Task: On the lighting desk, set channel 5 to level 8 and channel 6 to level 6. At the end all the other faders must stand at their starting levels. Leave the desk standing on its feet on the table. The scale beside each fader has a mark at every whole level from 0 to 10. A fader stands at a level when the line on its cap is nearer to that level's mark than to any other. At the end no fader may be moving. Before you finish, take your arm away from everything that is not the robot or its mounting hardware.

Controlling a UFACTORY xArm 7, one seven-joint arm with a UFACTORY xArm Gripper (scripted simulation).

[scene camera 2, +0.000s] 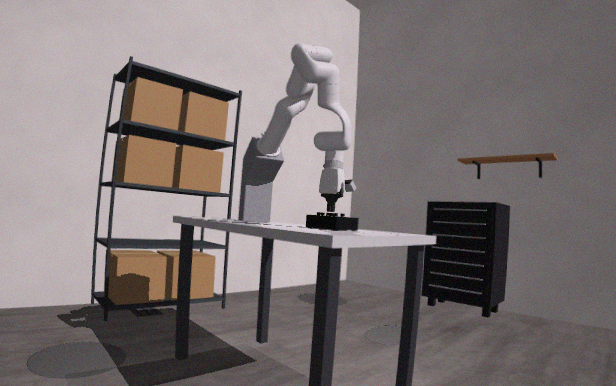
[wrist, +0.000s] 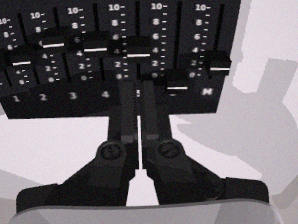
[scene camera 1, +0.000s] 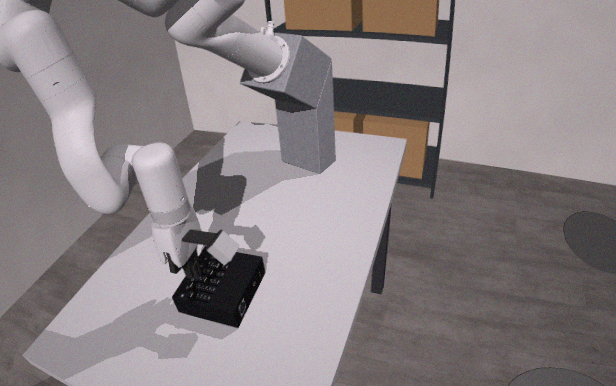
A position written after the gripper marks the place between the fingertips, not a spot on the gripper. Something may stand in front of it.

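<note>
The gripper (scene camera 2: 330,211) is visible here, and the wrist view shows the gripper (wrist: 138,99) too.
</note>
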